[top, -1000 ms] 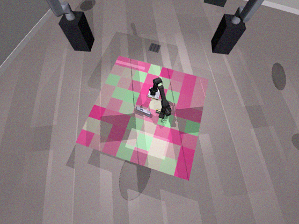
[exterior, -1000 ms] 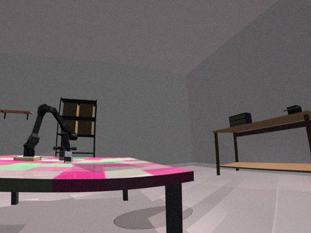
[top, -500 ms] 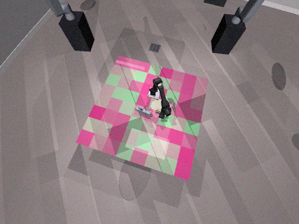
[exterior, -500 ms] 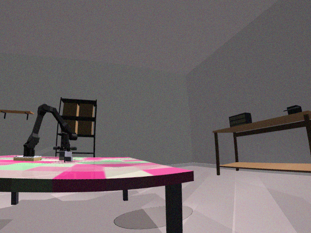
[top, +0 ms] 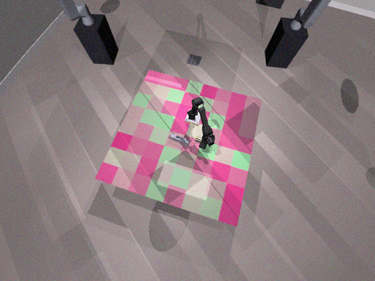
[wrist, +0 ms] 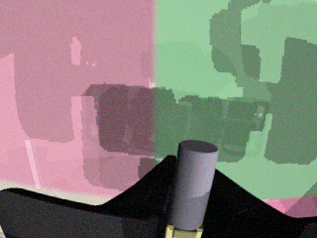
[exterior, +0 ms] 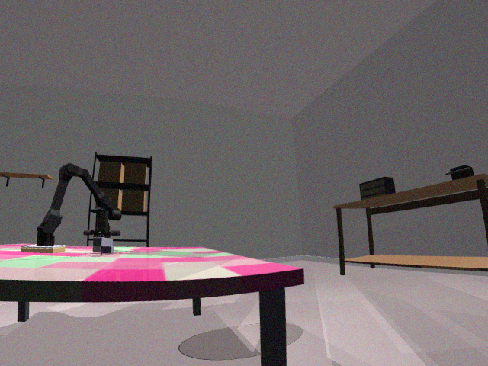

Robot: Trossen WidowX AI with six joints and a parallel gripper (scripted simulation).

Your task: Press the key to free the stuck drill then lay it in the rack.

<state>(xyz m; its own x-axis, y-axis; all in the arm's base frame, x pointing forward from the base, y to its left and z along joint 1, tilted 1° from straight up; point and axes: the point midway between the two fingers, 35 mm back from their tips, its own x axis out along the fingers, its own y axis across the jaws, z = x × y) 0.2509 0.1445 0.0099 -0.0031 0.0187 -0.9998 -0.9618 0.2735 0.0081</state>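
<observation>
Right now my gripper tip is 1 cm past the drill, 4 cm to the left of it and 4 cm below it. The rest, counted from my gripper tip: grey fixture: 1 cm ahead, 23 cm to the right, 4 cm above; rack: 2 cm behind, 5 cm to the right, 1 cm above.
</observation>
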